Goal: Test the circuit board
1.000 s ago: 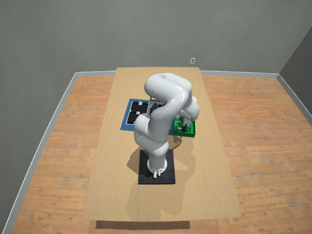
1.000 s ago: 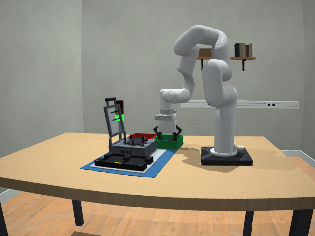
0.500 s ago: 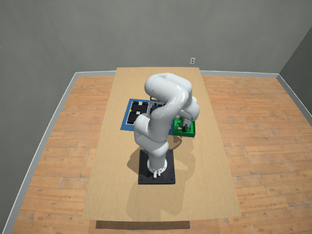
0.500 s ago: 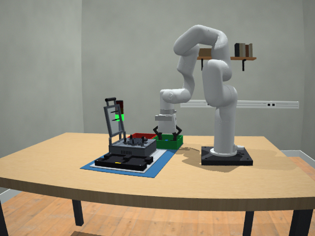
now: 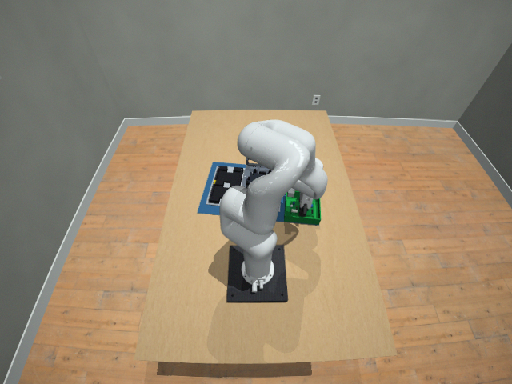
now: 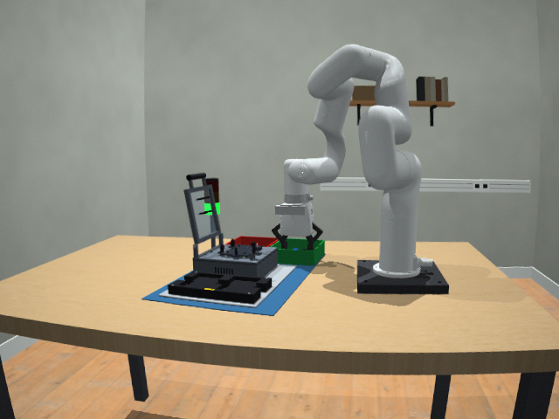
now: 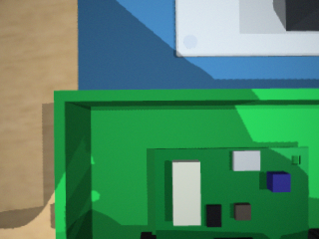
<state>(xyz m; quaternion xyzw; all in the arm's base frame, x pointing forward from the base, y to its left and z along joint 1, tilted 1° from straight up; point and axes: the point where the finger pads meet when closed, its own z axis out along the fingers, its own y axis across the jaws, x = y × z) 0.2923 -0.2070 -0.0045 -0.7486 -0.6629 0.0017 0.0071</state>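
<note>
Right now the green bin is 1 cm below my hand. Also, from my hand: tester lid: 24 cm ahead, 17 cm to the left, 16 cm above; then green circuit board: 1 cm below; then red bin: 15 cm ahead, 2 cm to the right, 1 cm below.
</note>
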